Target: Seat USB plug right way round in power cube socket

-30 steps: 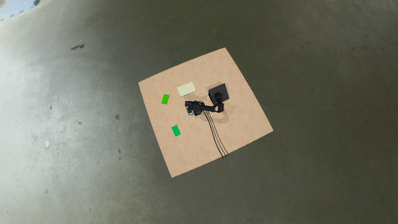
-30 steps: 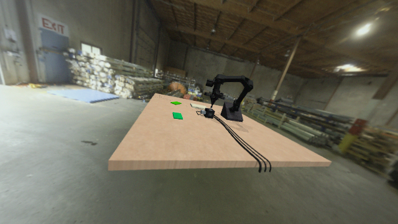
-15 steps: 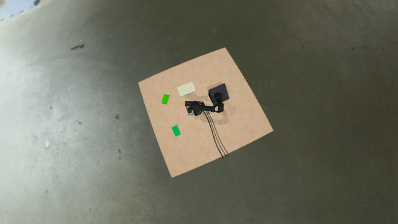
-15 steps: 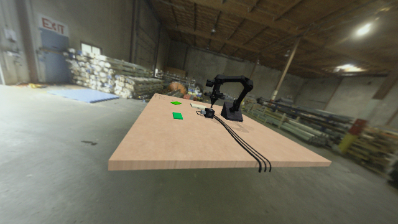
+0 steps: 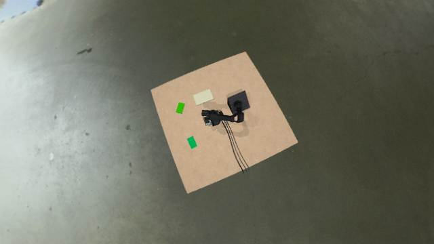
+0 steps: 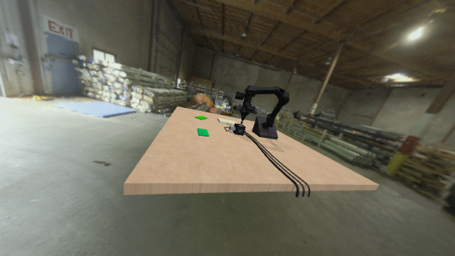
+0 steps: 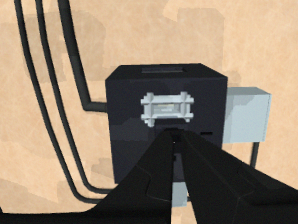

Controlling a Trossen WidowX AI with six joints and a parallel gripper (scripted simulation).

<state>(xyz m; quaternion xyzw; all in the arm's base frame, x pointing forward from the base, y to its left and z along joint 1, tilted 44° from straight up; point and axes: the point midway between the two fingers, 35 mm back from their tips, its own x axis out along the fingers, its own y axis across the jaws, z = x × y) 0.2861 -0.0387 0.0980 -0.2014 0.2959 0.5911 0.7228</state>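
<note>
Right now the USB plug is 2 cm below my gripper tip. From my gripper tip the other things lie so: cream card: 4 cm behind, 34 cm to the right, 11 cm below; USB socket: 5 cm below.
</note>
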